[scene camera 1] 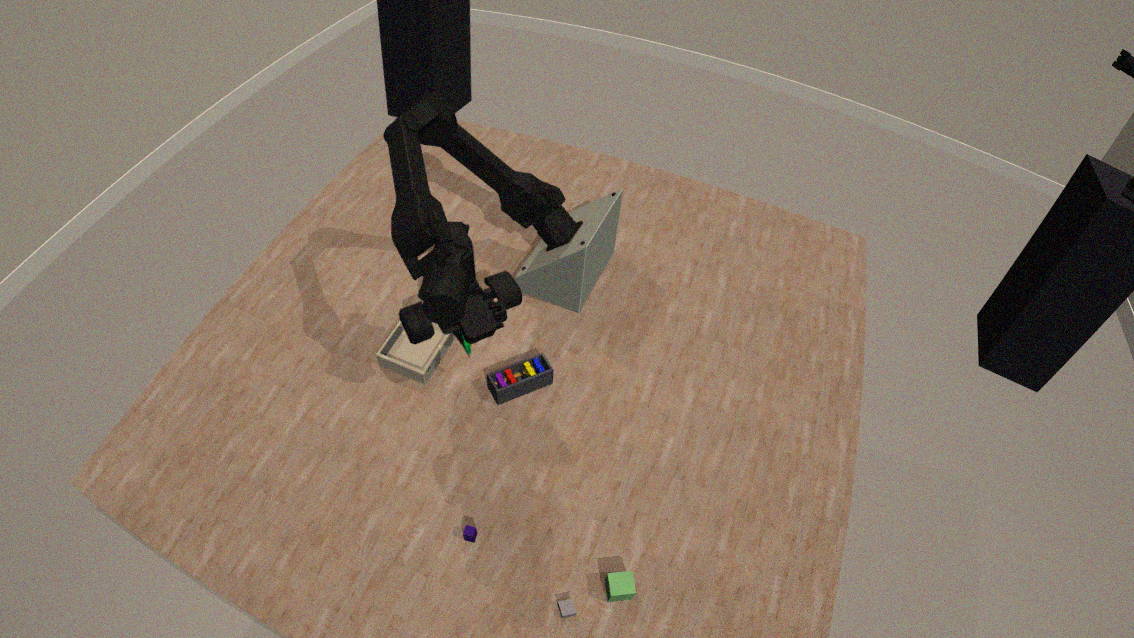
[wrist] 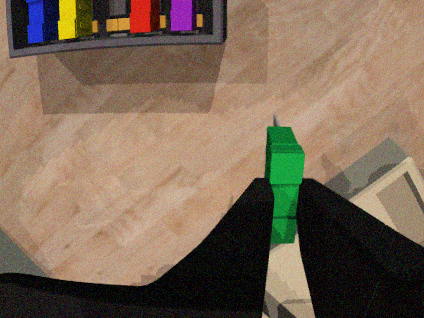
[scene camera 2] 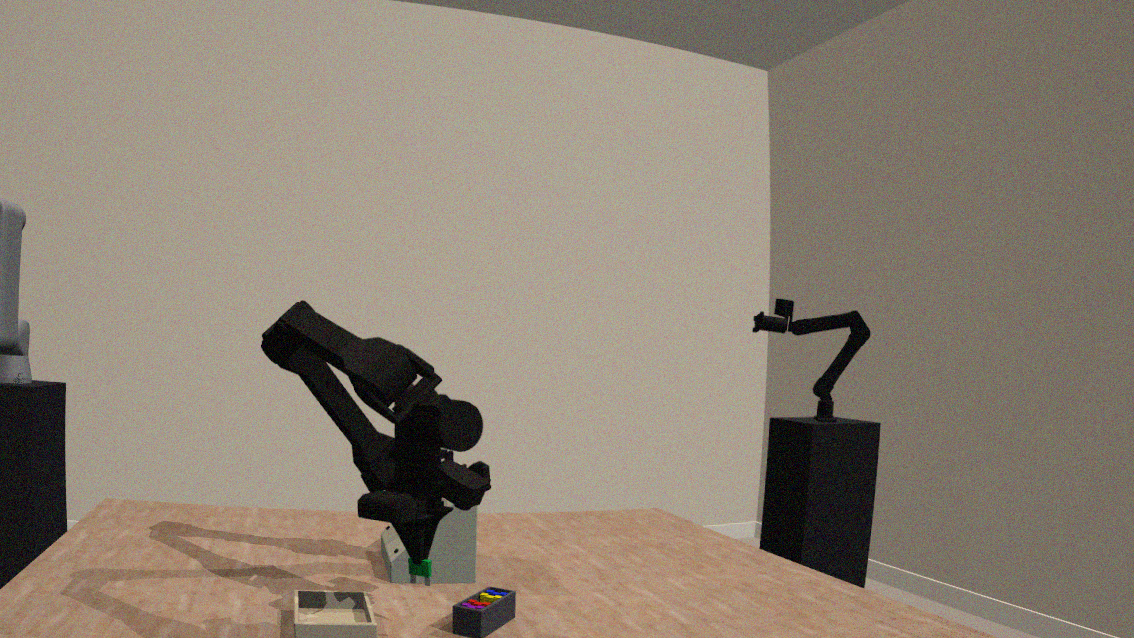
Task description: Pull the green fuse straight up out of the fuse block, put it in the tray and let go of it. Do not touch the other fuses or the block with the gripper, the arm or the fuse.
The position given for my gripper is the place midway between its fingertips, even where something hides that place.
My gripper [scene camera 2: 419, 563] carries a green fuse [wrist: 285, 158]. Also in view: a beige tray [scene camera 1: 418, 361].
My gripper is seen too in scene camera 1 [scene camera 1: 465, 341] and in the wrist view [wrist: 282, 192].
